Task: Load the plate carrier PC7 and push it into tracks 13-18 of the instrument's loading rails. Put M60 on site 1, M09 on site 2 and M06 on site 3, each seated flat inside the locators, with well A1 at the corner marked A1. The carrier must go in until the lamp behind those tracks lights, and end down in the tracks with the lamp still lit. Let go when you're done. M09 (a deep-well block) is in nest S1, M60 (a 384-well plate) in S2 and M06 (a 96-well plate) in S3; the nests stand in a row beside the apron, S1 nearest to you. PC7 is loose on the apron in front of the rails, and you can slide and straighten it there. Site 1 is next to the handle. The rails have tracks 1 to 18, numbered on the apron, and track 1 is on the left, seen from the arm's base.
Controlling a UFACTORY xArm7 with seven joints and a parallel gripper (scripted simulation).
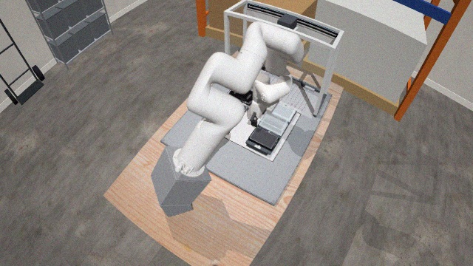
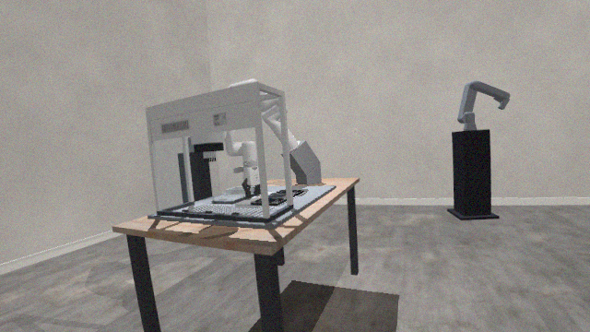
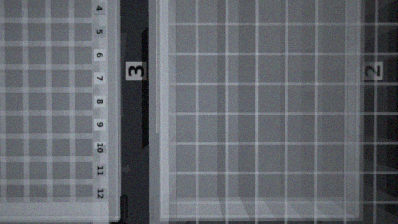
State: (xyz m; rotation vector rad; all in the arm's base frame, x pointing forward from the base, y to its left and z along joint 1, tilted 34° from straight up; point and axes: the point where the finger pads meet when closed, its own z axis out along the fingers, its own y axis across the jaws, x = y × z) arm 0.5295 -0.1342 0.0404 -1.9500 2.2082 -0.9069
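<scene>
Now: the white apron 30 mm to the left of my hand and 10 mm below it. Also, from my hand: dark plate carrier PC7: 80 mm to the right, 20 mm behind; 96-well plate M06: 80 mm to the right, 20 mm above, 10 mm behind; deep-well block M09: 110 mm behind, 60 mm to the right.
</scene>
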